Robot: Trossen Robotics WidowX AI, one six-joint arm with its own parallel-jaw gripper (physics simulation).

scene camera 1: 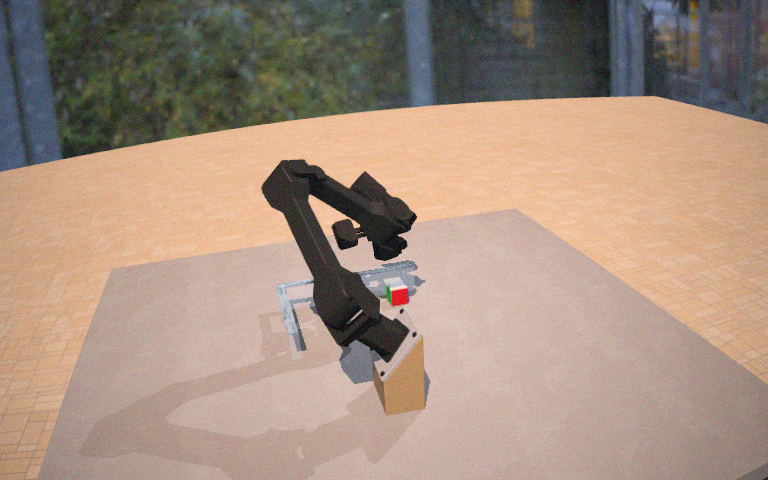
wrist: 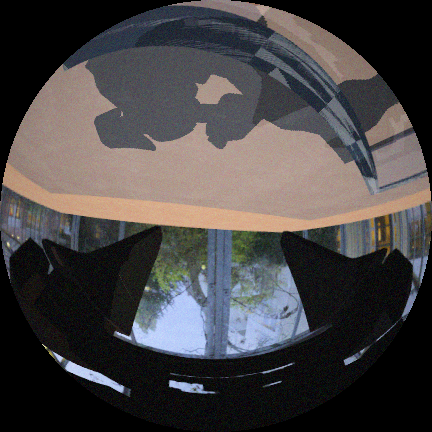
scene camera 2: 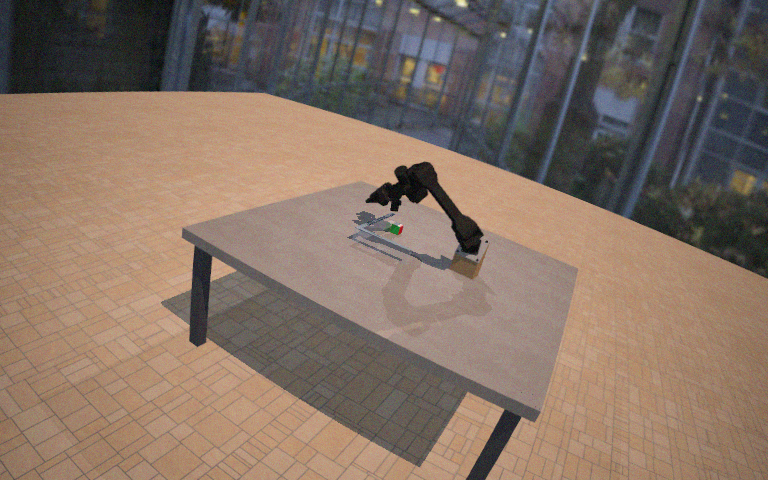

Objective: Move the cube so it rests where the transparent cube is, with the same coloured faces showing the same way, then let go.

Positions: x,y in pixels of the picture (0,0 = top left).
Labels:
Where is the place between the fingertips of the gripper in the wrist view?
At 223,235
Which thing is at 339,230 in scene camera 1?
The gripper.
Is the gripper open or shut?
Open.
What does the gripper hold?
Nothing.

